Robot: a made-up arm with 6 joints.
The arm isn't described. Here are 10 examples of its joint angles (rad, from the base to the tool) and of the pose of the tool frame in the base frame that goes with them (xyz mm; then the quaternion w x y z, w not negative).
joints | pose
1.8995 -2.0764 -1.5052 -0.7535 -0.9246 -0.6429 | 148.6 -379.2 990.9 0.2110 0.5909 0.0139 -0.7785
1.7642 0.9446 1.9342 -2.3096 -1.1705 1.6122 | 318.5 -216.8 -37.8 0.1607 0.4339 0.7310 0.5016
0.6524 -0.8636 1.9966 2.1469 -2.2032 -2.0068 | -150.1 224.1 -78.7 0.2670 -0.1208 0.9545 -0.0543
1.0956 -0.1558 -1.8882 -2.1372 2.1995 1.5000 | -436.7 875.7 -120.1 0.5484 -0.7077 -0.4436 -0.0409
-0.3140 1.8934 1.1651 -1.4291 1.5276 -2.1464 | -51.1 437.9 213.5 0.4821 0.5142 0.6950 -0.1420
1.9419 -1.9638 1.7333 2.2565 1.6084 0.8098 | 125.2 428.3 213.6 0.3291 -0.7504 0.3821 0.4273
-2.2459 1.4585 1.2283 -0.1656 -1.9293 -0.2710 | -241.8 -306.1 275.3 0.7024 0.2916 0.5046 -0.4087
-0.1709 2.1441 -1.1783 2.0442 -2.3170 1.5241 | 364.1 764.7 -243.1 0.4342 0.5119 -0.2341 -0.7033
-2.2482 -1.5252 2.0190 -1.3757 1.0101 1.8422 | -43.3 -206.6 -94.8 0.4052 -0.8547 -0.2193 -0.2393
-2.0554 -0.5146 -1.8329 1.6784 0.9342 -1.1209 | 83.9 -909.1 371.8 0.4214 0.3826 -0.5321 -0.6268
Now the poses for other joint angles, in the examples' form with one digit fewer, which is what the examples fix.
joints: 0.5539 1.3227 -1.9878 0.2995 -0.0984 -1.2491
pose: -103 192 -724 0.444 -0.299 -0.471 0.701
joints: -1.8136 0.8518 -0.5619 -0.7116 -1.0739 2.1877
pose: -481 -562 -271 0.339 -0.141 0.428 0.826
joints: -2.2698 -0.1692 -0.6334 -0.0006 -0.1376 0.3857
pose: -117 -988 294 0.173 -0.252 0.088 0.948
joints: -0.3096 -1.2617 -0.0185 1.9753 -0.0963 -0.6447
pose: -531 666 212 0.264 -0.193 0.943 0.068
